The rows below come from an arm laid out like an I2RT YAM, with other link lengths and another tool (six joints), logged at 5 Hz.
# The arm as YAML. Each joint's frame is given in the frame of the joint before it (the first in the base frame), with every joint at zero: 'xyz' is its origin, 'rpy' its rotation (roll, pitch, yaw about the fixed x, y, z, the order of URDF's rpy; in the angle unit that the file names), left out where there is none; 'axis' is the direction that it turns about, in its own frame. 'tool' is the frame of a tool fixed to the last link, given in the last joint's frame.
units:
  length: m
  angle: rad
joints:
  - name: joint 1
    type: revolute
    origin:
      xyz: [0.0, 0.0, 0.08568]
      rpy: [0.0, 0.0, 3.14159]
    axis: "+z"
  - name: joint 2
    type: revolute
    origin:
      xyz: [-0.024, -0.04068, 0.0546]
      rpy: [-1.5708, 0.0, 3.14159]
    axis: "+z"
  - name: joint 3
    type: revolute
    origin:
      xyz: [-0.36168, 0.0, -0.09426]
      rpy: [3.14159, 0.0, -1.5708]
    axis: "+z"
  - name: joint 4
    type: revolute
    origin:
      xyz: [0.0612, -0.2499, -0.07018]
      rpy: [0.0, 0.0, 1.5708]
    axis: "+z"
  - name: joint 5
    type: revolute
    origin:
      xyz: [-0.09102, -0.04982, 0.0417]
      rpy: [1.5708, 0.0, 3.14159]
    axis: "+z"
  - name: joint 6
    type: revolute
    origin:
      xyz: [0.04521, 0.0, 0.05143]
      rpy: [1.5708, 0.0, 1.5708]
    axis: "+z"
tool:
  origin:
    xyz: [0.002, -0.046, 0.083]
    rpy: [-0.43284, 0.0, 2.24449]
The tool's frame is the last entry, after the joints.
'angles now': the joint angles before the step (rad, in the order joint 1, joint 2, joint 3, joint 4, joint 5, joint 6). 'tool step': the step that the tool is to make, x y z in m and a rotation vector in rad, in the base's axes. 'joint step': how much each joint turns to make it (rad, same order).
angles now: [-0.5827, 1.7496, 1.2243, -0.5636, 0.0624, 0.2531]
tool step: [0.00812, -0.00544, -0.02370, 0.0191, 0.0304, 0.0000]
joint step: [0.0000, 0.0588, -0.0003, 0.0232, 0.0007, -0.0004]
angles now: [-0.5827, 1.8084, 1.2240, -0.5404, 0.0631, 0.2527]
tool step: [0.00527, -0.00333, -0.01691, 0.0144, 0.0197, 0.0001]
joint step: [0.0000, 0.0412, 0.0000, 0.0168, -0.0011, 0.0004]
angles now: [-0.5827, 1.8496, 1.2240, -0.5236, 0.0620, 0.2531]
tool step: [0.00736, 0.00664, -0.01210, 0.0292, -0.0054, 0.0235]
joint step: [0.0118, 0.0209, -0.0127, 0.0222, -0.0298, 0.0004]
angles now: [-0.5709, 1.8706, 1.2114, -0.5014, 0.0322, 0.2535]
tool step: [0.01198, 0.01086, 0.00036, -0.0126, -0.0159, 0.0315]
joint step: [0.0321, 0.0011, -0.0080, 0.0293, 0.0024, -0.0004]
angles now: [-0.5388, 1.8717, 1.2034, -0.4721, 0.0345, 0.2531]
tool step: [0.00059, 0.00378, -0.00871, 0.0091, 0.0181, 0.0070]
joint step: [0.0076, 0.0122, -0.0085, 0.0005, 0.0015, 0.0000]
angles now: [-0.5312, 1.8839, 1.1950, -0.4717, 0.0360, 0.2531]
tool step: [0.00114, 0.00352, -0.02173, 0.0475, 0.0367, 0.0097]
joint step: [0.0012, 0.0420, -0.0001, -0.0137, -0.0240, 0.0004]
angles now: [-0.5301, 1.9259, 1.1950, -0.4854, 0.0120, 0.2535]
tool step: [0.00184, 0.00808, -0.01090, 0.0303, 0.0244, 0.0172]
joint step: [0.0122, 0.0187, 0.0000, -0.0176, -0.0149, -0.0001]
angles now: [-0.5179, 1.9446, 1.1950, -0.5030, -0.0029, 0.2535]
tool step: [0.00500, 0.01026, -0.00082, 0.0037, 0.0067, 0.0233]
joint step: [0.0233, 0.0000, 0.0000, -0.0077, 0.0000, 0.0000]
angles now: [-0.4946, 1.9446, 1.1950, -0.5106, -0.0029, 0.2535]
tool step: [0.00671, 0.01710, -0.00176, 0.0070, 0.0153, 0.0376]
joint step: [0.0378, 0.0000, 0.0000, -0.0168, 0.0008, -0.0001]
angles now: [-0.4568, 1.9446, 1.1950, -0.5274, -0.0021, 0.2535]
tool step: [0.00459, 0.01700, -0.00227, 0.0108, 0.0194, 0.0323]
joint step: [0.0362, 0.0000, 0.0000, -0.0222, -0.0004, 0.0042]
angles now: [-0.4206, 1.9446, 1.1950, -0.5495, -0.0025, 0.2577]
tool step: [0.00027, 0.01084, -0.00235, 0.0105, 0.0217, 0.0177]
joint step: [0.0214, 0.0000, 0.0000, -0.0241, 0.0000, 0.0038]
